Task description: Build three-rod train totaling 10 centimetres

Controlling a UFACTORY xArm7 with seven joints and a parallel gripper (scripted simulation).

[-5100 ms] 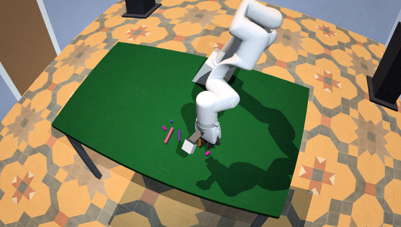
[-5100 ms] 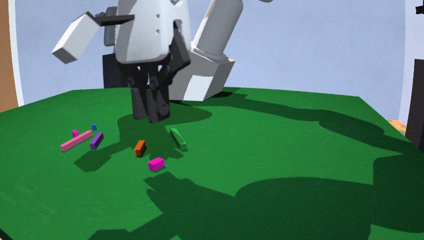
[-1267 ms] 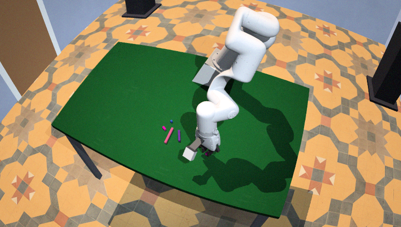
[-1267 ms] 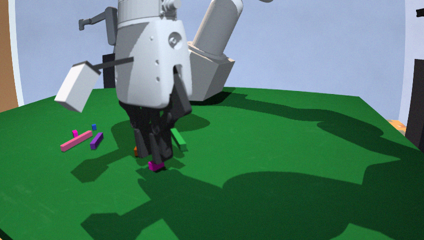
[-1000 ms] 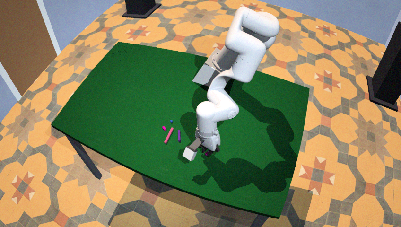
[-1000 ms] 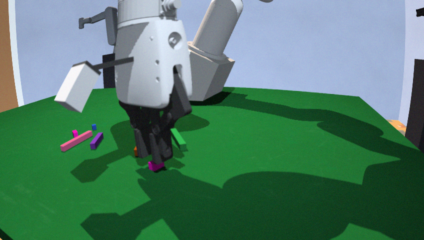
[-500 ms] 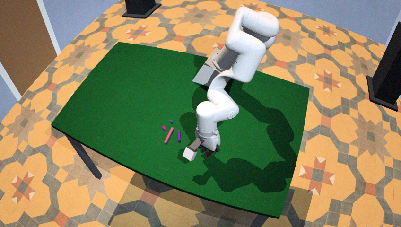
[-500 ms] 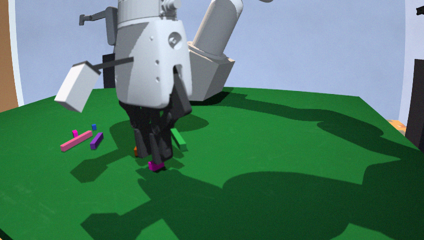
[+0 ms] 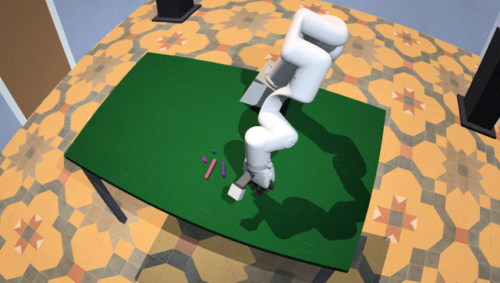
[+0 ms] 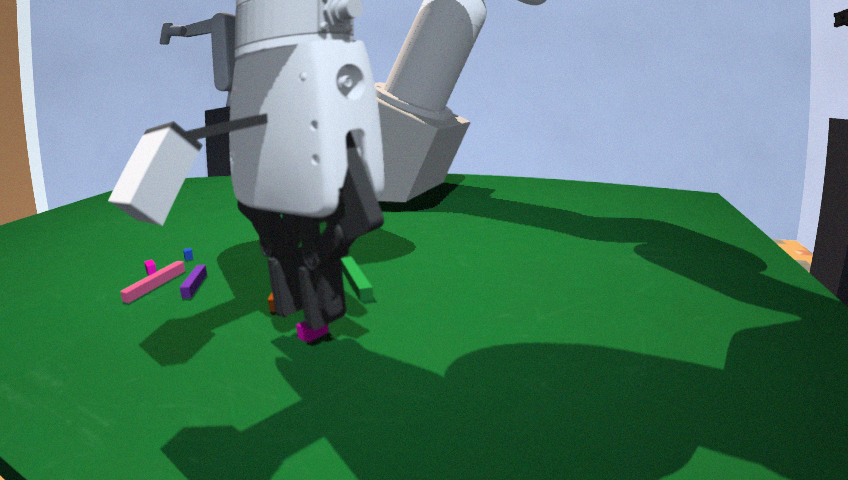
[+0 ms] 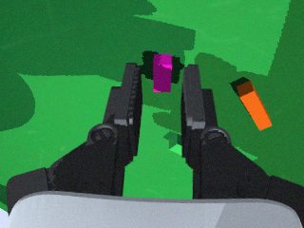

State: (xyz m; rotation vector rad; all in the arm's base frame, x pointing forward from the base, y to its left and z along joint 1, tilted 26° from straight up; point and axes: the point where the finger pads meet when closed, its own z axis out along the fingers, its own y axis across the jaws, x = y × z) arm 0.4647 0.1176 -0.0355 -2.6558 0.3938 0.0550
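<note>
Now: the magenta rod 3 cm below my hand. From my hand the other things lie so: purple rod (4 cm behind, 16 cm to the right, 3 cm below); green rod (10 cm behind, 1 cm to the right, 3 cm below); orange rod (4 cm behind, 5 cm to the right, 3 cm below).
</note>
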